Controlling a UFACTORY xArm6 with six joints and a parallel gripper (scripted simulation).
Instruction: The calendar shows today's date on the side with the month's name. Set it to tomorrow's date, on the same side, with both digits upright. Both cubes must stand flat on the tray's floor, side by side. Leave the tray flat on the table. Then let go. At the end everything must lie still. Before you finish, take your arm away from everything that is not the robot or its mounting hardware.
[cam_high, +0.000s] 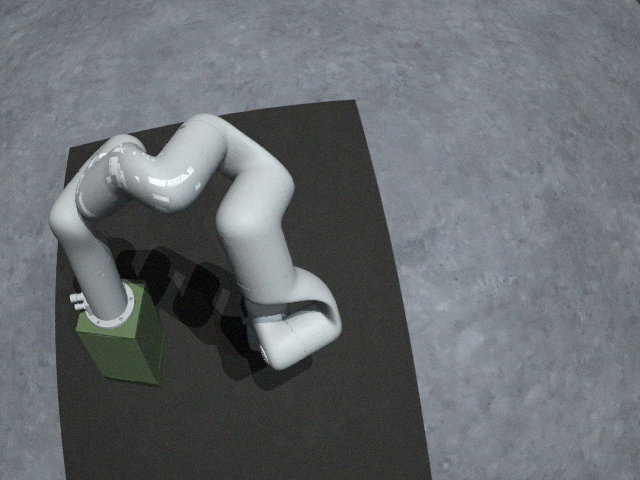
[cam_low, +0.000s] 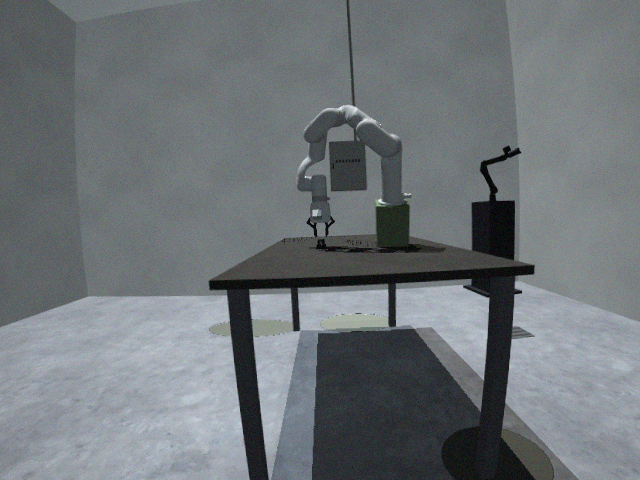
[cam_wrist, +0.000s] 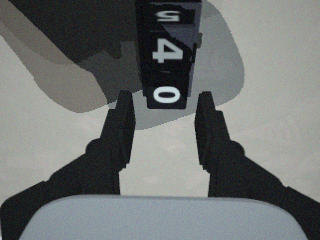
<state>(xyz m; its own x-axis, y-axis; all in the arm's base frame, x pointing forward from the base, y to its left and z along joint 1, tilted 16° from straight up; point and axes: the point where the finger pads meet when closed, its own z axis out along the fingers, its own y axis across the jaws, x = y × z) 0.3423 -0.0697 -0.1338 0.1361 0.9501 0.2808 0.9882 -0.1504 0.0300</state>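
Right now my hand is 20 mm to the right of the dark tray and 70 mm above it.
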